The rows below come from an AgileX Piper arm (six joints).
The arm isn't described. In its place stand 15 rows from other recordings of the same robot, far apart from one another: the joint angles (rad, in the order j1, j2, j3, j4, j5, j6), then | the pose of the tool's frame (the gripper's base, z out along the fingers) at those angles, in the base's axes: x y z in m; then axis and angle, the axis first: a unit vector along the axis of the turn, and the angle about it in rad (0 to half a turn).
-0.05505, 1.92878, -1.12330, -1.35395, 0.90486, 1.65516 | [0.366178 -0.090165 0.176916 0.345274 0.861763 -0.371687 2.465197]
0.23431, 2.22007, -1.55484, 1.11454, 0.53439, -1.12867 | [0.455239 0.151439 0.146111 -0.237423 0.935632 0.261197 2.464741]
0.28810, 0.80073, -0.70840, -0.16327, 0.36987, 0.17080 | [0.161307 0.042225 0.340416 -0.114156 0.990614 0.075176 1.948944]
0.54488, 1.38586, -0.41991, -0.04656, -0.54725, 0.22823 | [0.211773 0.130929 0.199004 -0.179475 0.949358 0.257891 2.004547]
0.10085, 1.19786, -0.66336, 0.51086, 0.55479, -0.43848 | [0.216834 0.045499 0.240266 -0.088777 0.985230 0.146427 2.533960]
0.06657, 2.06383, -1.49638, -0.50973, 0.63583, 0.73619 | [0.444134 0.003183 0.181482 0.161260 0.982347 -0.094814 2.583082]
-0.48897, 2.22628, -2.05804, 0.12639, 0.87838, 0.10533 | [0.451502 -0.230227 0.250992 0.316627 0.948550 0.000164 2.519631]
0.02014, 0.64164, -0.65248, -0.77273, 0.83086, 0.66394 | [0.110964 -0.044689 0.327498 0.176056 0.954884 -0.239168 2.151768]
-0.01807, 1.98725, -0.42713, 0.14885, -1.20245, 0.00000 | [0.282420 -0.017696 0.093837 0.088360 0.994527 -0.055749 1.846415]
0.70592, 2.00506, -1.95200, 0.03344, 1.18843, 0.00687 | [0.333410 0.287928 0.310300 -0.338316 0.936800 0.089147 2.763365]
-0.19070, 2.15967, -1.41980, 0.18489, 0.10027, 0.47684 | [0.459857 -0.087068 0.139470 0.406911 0.906887 0.109452 2.350162]
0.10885, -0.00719, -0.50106, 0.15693, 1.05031, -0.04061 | [-0.007509 0.011592 0.279251 -0.077622 0.990544 0.113124 2.036499]
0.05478, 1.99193, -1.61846, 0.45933, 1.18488, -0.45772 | [0.406301 0.059713 0.233060 -0.174582 0.963764 0.201691 2.960300]
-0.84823, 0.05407, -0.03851, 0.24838, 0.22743, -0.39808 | [0.042460 -0.040534 0.203208 0.295120 0.883700 -0.363288 1.899527]
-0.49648, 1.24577, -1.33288, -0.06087, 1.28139, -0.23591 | [0.199902 -0.114329 0.386856 0.127312 0.985408 -0.112972 2.731577]
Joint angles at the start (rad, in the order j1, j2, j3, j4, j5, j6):
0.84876 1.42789 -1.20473 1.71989 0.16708 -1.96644
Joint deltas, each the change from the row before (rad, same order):
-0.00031 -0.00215 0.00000 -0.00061 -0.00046 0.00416
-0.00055 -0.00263 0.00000 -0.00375 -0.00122 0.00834
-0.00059 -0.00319 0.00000 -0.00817 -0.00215 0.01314
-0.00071 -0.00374 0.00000 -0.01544 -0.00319 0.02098
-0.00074 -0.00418 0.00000 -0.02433 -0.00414 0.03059
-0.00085 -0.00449 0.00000 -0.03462 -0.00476 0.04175
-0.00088 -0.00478 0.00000 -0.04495 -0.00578 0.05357
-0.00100 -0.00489 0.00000 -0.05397 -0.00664 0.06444
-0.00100 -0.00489 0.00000 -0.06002 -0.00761 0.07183
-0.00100 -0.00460 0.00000 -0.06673 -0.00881 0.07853
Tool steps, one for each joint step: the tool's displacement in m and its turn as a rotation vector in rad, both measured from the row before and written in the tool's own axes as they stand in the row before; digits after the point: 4 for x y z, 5 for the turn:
-0.0006 -0.0002 -0.0006 0.00120 -0.00172 0.00324
-0.0007 -0.0003 -0.0008 0.00204 -0.00137 0.00427
-0.0008 -0.0004 -0.0010 0.00281 -0.00090 0.00463
-0.0008 -0.0005 -0.0011 0.00364 0.00000 0.00522
-0.0008 -0.0006 -0.0013 0.00429 0.00110 0.00599
-0.0007 -0.0006 -0.0014 0.00478 0.00229 0.00694
-0.0007 -0.0007 -0.0015 0.00580 0.00341 0.00850
-0.0006 -0.0009 -0.0015 0.00701 0.00420 0.01043
-0.0006 -0.0010 -0.0015 0.00846 0.00436 0.01181
-0.0005 -0.0011 -0.0014 0.01019 0.00451 0.01187

